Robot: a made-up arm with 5 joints. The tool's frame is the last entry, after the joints.
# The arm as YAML. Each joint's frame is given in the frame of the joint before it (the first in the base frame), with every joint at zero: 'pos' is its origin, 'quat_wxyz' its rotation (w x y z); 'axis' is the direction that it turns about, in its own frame. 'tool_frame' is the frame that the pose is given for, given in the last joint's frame.
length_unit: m
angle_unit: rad
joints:
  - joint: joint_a
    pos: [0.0, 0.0, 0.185]
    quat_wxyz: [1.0, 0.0, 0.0, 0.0]
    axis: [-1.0, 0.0, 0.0]
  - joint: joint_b
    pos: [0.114, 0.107, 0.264]
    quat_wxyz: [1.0, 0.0, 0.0, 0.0]
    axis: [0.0, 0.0, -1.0]
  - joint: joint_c
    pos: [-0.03, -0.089, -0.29]
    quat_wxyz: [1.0, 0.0, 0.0, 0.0]
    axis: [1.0, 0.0, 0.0]
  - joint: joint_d
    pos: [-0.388, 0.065, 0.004]
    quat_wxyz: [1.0, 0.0, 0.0, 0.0]
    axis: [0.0, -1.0, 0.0]
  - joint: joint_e
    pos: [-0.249, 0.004, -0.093]
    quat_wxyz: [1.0, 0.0, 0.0, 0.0]
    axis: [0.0, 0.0, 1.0]
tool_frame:
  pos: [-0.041, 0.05, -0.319]
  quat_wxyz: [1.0, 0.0, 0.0, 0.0]
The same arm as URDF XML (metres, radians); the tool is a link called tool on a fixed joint. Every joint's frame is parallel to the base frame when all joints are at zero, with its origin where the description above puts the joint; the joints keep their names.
<robot name="arm">
<joint name="joint_a" type="continuous"><parent link="base"/><child link="link1"/><origin xyz="0.0000 0.0000 0.1850"/><axis xyz="-1 0 0"/></joint>
<joint name="joint_b" type="continuous"><parent link="link1"/><child link="link2"/><origin xyz="0.1140 0.1070 0.2640"/><axis xyz="0 0 -1"/></joint>
<joint name="joint_c" type="continuous"><parent link="link2"/><child link="link3"/><origin xyz="-0.0300 -0.0890 -0.2900"/><axis xyz="1 0 0"/></joint>
<joint name="joint_d" type="continuous"><parent link="link3"/><child link="link4"/><origin xyz="-0.3880 0.0650 0.0040"/><axis xyz="0 -1 0"/></joint>
<joint name="joint_e" type="continuous"><parent link="link4"/><child link="link5"/><origin xyz="-0.2490 0.0040 -0.0930"/><axis xyz="0 0 1"/></joint>
<joint name="tool_fixed" type="fixed"><parent link="link5"/><child link="tool"/><origin xyz="-0.0410 0.0500 -0.3190"/></joint>
<link name="base"/>
<link name="link1"/>
<link name="link2"/>
<link name="link3"/>
<link name="link4"/>
<link name="link5"/>
<link name="tool"/>
</robot>

